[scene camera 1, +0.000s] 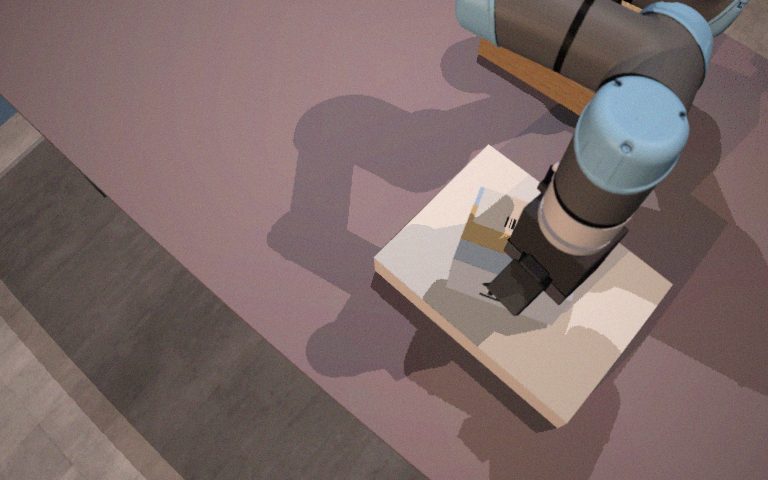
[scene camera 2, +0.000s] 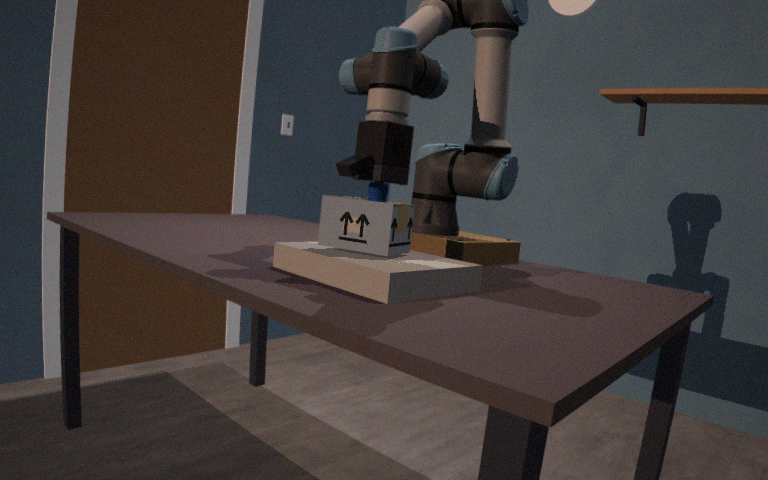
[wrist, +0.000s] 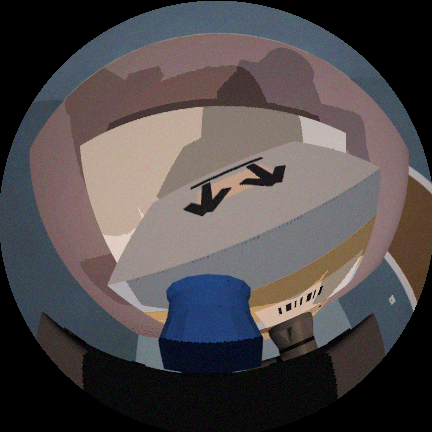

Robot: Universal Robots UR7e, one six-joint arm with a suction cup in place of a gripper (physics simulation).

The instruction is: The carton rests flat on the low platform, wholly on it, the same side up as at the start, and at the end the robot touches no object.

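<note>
Visible in the pictures are a carton, a low platform and my suction cup.
</note>
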